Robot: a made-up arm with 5 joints.
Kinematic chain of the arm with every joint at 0, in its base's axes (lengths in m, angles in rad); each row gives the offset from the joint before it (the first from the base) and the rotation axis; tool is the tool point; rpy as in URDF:
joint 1: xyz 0 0 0.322 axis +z
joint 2: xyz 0 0 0 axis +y
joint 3: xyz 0.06 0 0.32 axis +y
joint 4: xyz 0.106 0 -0.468 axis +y
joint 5: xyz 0.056 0 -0.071 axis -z
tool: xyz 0 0 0 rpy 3.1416 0 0
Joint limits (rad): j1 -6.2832..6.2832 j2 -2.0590..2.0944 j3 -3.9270..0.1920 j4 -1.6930..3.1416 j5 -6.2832..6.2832
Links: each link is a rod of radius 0.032 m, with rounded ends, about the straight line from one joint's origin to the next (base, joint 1, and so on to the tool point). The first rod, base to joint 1, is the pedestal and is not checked.
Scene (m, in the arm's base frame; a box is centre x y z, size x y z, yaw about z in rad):
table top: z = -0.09
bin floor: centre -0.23 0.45 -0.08 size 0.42 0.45 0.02 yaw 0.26
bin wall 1: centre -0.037 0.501 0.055 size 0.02 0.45 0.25 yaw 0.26
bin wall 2: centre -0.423 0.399 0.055 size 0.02 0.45 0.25 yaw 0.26
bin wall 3: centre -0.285 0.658 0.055 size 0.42 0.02 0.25 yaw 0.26
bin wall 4: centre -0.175 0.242 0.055 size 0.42 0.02 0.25 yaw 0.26
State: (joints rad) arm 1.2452 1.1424 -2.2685 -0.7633 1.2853
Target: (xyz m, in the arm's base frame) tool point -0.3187 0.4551 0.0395
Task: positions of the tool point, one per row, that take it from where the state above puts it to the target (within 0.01 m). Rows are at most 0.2 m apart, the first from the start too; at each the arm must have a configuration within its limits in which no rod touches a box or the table.
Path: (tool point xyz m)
1: 0.1108 0.7962 0.3492
2: -0.0372 0.7592 0.3290
3: -0.1647 0.6838 0.3098
4: -0.2609 0.5787 0.2921
5: -0.3187 0.4551 0.2760
6: -0.3262 0.4658 0.1609
7: -0.3187 0.4551 0.0395

